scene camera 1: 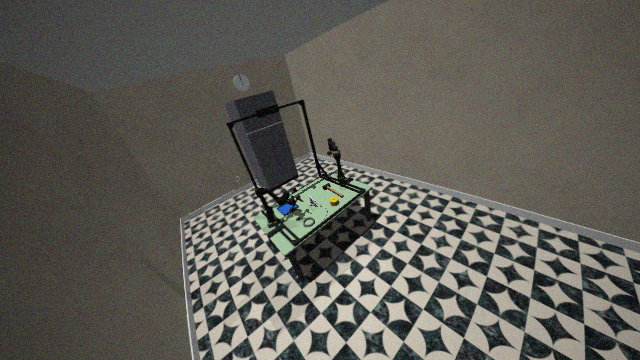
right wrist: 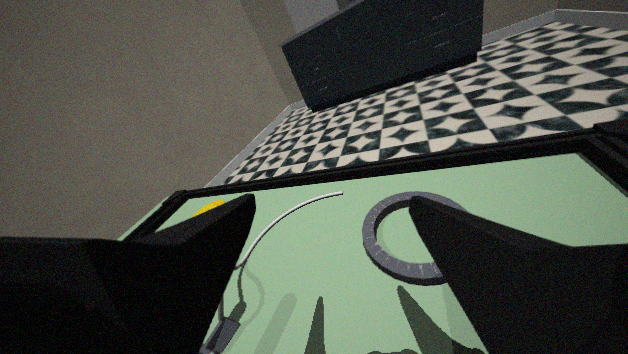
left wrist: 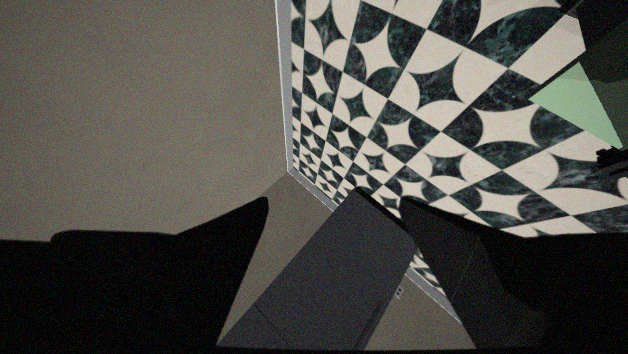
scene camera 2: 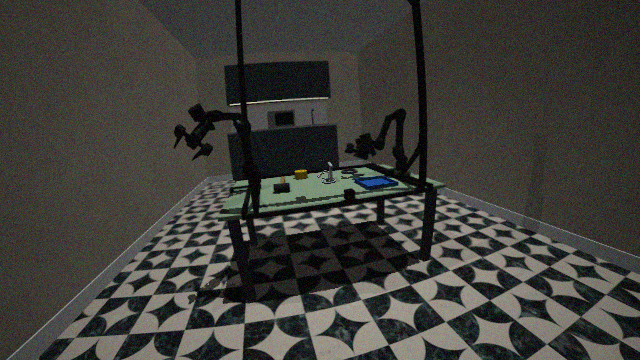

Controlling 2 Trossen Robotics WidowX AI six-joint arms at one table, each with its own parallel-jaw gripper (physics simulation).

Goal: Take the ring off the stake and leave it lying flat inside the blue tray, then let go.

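Places are measured from the left arm's base along level axes (x ahead, y left, z up), in millimetres.
Pixels of known places: left gripper, between the fingertips: [scene camera 1: 330,150] [left wrist: 333,203] [scene camera 2: 183,154]; right gripper, between the fingertips: [scene camera 1: 302,205] [right wrist: 333,202] [scene camera 2: 349,153]; left arm's base, origin of its link: [scene camera 1: 342,183]; right arm's base, origin of its link: [scene camera 1: 271,220] [scene camera 2: 401,169].
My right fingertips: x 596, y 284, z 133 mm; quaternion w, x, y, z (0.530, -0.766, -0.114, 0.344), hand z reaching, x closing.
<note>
Ahead of a thing's pixels: the offset from my right fingertips to its top centre. "pt": to the spot under its first point. Level surfaces: height alone.
The grey ring {dz -137, dx +2, dy +93 mm} [scene camera 1: 304,223] [scene camera 2: 349,173] [right wrist: 369,235] lies flat on the table, apart from a silvery upright post [scene camera 1: 314,202] [scene camera 2: 330,168]. I cannot tell whether a ring surrounds this post's base. The blue tray {dz -130, dx +134, dy -278 mm} [scene camera 1: 287,209] [scene camera 2: 380,186] shows no ring inside. My right gripper [scene camera 1: 301,199] [scene camera 2: 349,148] [right wrist: 333,202] is open and empty above the table; one finger hides the ring's right part in the right wrist view. My left gripper [scene camera 2: 185,153] [left wrist: 333,203] is open and empty, raised beyond the table's left end.
A hammer {dz -102, dx -433, dy -218 mm} [scene camera 1: 333,190] [scene camera 2: 281,187] and a yellow round object {dz -102, dx -344, dy -17 mm} [scene camera 1: 334,201] [scene camera 2: 300,174] [right wrist: 210,206] are on the green table {dz -152 mm} [scene camera 2: 312,190]. A thin white curved rod or cable {pt dz -148, dx -210, dy +65 mm} [right wrist: 285,214] runs beside the ring. A black frame [scene camera 1: 241,155] [scene camera 2: 420,75] stands over the table.
</note>
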